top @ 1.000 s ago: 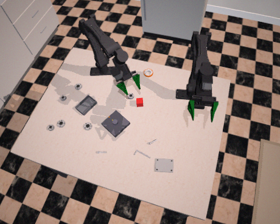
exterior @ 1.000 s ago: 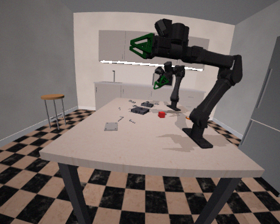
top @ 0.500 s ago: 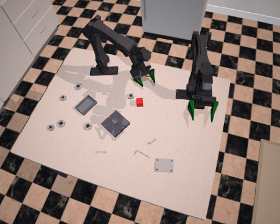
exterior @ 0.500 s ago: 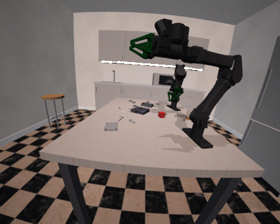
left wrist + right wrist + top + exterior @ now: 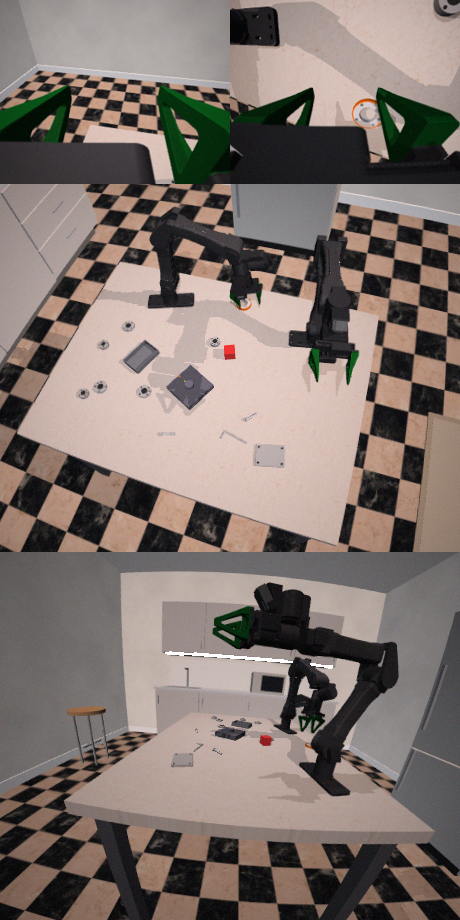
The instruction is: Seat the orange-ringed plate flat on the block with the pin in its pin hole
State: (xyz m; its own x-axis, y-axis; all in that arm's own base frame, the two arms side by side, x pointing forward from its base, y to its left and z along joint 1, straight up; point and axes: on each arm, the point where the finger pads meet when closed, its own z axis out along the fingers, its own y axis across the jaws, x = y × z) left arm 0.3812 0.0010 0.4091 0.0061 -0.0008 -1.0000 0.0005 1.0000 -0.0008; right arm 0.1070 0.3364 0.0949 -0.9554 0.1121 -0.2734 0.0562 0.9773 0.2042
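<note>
My right hand is 190 mm short of the red cube, 10 mm to the left of it and 70 mm above it. Also, from my right hand: grey tray (320 mm ahead, 340 mm to the right, 90 mm below); then light grey plate (510 mm ahead, 260 mm to the left, 90 mm below); then dark grey block (360 mm ahead, 130 mm to the right, 70 mm below).
</note>
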